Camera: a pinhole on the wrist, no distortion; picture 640 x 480 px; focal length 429.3 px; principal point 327.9 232.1 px. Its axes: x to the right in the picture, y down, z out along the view. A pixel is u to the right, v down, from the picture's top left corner.
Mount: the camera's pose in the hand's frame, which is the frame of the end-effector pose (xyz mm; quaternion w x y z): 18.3 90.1 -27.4 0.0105 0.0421 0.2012 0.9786
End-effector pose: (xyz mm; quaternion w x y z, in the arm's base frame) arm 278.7 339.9 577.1 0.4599 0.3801 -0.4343 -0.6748
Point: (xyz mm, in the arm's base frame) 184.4 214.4 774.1
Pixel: 115.1 171.2
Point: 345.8 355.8 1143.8
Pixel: outside the picture
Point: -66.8 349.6 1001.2
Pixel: 345.8 235.4
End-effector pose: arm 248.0 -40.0 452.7 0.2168 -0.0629 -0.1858 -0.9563
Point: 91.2 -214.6 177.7
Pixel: behind the camera
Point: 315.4 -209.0 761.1
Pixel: 295.9 135.2
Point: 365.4 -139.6 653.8
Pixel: 459.2 167.6
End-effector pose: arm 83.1 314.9 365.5 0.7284 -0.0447 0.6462 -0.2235
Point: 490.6 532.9 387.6
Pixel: 464.7 188.8
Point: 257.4 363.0 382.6
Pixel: 471.9 439.6
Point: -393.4 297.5 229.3
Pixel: behind the camera
